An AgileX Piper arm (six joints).
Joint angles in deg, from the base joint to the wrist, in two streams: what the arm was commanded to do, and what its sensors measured. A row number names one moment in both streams.
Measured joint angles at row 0:
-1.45, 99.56, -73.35, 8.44, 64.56, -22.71
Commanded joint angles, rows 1 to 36:
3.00, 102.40, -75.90, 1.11, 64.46, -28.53
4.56, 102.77, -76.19, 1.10, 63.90, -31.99
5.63, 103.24, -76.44, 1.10, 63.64, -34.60
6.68, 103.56, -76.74, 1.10, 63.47, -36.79
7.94, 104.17, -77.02, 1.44, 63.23, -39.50
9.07, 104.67, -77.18, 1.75, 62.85, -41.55
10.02, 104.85, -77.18, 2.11, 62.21, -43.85
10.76, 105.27, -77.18, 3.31, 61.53, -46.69
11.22, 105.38, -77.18, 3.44, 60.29, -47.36
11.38, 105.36, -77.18, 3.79, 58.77, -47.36
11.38, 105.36, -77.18, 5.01, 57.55, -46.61
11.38, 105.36, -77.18, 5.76, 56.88, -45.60
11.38, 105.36, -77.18, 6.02, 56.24, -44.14
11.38, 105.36, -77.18, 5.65, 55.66, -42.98
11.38, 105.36, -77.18, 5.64, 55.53, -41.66
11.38, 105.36, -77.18, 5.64, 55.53, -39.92
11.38, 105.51, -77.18, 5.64, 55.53, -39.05
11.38, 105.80, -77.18, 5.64, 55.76, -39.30
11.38, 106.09, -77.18, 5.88, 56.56, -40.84
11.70, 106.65, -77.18, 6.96, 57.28, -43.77
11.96, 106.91, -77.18, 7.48, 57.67, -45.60
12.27, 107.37, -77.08, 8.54, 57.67, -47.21
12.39, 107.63, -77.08, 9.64, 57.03, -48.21
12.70, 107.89, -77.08, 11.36, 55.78, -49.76
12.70, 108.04, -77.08, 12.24, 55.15, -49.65
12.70, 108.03, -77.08, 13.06, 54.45, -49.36
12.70, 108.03, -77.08, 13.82, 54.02, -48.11
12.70, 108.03, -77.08, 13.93, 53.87, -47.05
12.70, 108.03, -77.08, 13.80, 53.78, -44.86
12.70, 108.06, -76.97, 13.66, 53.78, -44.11
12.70, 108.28, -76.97, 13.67, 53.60, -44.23
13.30, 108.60, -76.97, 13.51, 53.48, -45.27
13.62, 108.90, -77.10, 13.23, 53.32, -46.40
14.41, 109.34, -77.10, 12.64, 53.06, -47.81
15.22, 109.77, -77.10, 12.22, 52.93, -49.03
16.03, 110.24, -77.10, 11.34, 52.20, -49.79
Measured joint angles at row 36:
13.50, 108.76, -76.74, 13.00, 53.73, -46.26
